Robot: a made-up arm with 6 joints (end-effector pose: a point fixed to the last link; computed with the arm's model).
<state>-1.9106 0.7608 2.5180 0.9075 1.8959 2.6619</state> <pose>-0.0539 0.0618 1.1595 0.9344 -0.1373 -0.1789 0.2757</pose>
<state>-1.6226 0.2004 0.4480 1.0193 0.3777 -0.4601</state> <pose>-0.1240 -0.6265 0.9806 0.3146 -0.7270 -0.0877 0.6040</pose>
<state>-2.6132 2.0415 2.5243 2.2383 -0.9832 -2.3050</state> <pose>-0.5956 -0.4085 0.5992 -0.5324 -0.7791 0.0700 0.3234</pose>
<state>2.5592 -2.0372 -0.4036 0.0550 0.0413 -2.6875</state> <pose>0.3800 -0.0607 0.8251 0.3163 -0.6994 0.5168 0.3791</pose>
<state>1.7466 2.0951 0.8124 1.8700 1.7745 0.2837</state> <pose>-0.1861 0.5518 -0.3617 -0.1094 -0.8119 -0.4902 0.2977</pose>
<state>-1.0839 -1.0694 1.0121 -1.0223 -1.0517 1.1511</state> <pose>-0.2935 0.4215 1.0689 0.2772 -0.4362 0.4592 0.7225</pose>
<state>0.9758 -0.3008 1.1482 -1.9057 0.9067 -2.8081</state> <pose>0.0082 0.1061 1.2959 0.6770 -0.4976 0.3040 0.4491</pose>
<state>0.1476 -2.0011 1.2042 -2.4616 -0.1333 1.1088</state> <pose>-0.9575 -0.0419 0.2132 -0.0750 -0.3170 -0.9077 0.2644</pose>
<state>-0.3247 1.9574 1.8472 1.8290 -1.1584 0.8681</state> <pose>0.8120 -0.2867 0.2911 -0.1849 -0.0081 -0.4023 0.8966</pose>
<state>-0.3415 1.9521 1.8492 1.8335 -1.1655 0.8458</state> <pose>0.8076 -0.2999 0.2970 -0.1816 -0.0203 -0.4133 0.8921</pose>
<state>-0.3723 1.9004 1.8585 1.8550 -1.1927 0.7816</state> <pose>0.7999 -0.3222 0.3485 -0.1758 -0.0779 -0.4410 0.8767</pose>
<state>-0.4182 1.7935 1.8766 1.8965 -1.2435 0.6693</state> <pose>0.7795 -0.3503 0.4537 -0.1696 -0.1895 -0.4807 0.8392</pose>
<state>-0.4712 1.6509 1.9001 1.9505 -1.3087 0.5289</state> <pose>0.7370 -0.3710 0.5903 -0.1676 -0.3326 -0.5133 0.7732</pose>
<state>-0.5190 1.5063 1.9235 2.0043 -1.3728 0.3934</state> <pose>0.6776 -0.3739 0.7214 -0.1713 -0.4688 -0.5250 0.6894</pose>
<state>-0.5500 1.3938 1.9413 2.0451 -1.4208 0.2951</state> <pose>0.6229 -0.3618 0.8161 -0.1770 -0.5651 -0.5198 0.6158</pose>
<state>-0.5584 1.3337 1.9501 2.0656 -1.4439 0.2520</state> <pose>0.5933 -0.3470 0.8632 -0.1792 -0.6101 -0.5120 0.5775</pose>
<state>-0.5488 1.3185 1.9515 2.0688 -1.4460 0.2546</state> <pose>0.5895 -0.3363 0.8743 -0.1771 -0.6164 -0.5089 0.5742</pose>
